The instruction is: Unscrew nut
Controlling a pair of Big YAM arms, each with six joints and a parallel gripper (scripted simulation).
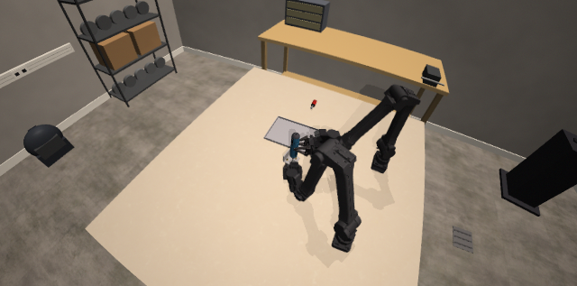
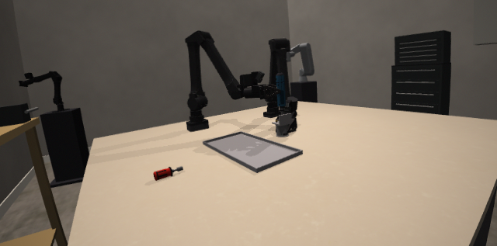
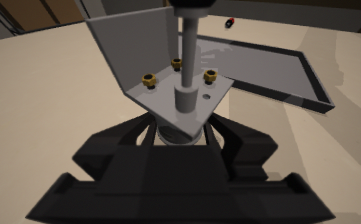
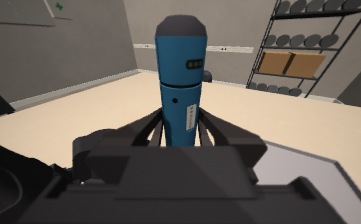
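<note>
Right now my left hand is 1 cm below the joint module. Also, from my left hand: red-handled tool (55 cm to the right, 17 cm ahead, 1 cm below); bracket (5 cm above); grey tray (22 cm to the right, 7 cm ahead, 2 cm below).
</note>
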